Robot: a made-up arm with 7 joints. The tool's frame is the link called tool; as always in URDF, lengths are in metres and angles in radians. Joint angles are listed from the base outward.
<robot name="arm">
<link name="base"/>
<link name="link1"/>
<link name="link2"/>
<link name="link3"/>
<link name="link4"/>
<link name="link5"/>
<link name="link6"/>
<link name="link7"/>
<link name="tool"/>
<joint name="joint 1" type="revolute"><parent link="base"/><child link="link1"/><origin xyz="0.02 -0.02 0.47" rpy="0 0 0"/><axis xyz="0.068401 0.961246 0.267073"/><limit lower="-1.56" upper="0.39"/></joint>
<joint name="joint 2" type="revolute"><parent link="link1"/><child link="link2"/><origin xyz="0.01 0.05 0" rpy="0 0 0"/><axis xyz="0.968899 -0.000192 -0.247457"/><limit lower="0.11" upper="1.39"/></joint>
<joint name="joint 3" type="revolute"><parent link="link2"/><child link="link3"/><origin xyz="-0.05 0.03 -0.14" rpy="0 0 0"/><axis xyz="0.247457 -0.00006 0.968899"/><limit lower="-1.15" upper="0.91"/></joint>
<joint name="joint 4" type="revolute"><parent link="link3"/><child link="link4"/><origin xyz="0.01 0 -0.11" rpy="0 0 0"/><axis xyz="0.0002 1 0.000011"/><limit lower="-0.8" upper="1.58"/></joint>
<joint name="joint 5" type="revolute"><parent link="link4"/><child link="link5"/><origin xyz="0.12 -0.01 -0.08" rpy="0 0 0"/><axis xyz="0.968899 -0.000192 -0.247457"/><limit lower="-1.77" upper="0.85"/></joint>
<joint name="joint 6" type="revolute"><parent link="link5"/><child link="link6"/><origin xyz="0.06 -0.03 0.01" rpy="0 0 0"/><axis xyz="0.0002 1 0.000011"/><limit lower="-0.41" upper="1.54"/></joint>
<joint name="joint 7" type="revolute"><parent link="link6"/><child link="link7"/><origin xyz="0.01 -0.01 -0.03" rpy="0 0 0"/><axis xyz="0.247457 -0.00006 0.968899"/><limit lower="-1.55" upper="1.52"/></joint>
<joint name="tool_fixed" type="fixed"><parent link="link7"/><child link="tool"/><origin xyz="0.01 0 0.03" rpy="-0.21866 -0.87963 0.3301"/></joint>
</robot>
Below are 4 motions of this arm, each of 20 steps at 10 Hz.
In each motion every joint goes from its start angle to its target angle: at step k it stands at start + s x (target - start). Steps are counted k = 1, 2, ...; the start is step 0. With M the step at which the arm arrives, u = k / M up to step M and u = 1 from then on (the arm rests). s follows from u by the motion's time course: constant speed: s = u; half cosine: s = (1 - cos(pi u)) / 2; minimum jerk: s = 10 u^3 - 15 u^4 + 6 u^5.
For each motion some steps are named. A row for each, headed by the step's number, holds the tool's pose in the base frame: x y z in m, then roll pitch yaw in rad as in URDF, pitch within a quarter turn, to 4 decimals.
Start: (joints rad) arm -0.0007 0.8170 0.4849 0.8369 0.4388 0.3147 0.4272
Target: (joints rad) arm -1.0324 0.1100 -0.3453 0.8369 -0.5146 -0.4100 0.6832
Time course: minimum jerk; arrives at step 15
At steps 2, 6, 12, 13, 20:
2: 0.1094 0.3768 0.1746 1.5367 -0.2397 0.1825
6: 0.2311 0.2590 0.1359 1.0913 -0.6551 0.1132
12: 0.4042 -0.0425 0.2583 -0.8098 -1.0576 1.2164
13: 0.4067 -0.0609 0.2716 -0.9214 -1.0278 1.2797
20: 0.4076 -0.0700 0.2783 -0.9720 -1.0118 1.3062

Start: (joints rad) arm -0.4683 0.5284 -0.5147 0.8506 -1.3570 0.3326 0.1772
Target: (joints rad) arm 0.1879 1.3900 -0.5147 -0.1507 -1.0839 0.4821 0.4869
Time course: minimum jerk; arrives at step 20
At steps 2, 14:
2: 0.2660 0.1647 0.1262 -0.1753 0.0724 0.6695
14: 0.1552 0.2484 0.2408 0.4741 -0.0105 0.1672

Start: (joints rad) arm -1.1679 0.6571 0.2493 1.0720 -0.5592 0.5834 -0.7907
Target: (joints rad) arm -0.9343 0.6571 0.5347 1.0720 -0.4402 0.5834 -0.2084
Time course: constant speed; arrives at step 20
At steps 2, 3, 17, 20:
2: 0.4379 0.2252 0.3796 -0.9012 -0.5404 0.4623
3: 0.4358 0.2281 0.3758 -0.8828 -0.5260 0.4858
17: 0.3988 0.2681 0.3241 -0.5787 -0.3541 0.8106
20: 0.3892 0.2765 0.3136 -0.5037 -0.3268 0.8800

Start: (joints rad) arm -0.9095 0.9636 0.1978 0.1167 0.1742 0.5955 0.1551
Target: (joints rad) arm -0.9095 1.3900 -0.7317 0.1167 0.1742 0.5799 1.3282
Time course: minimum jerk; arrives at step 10
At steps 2, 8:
2: 0.3767 0.2207 0.4969 1.9522 -1.1026 -0.9314
8: 0.3405 0.2379 0.3961 2.9044 -0.3710 -1.3143

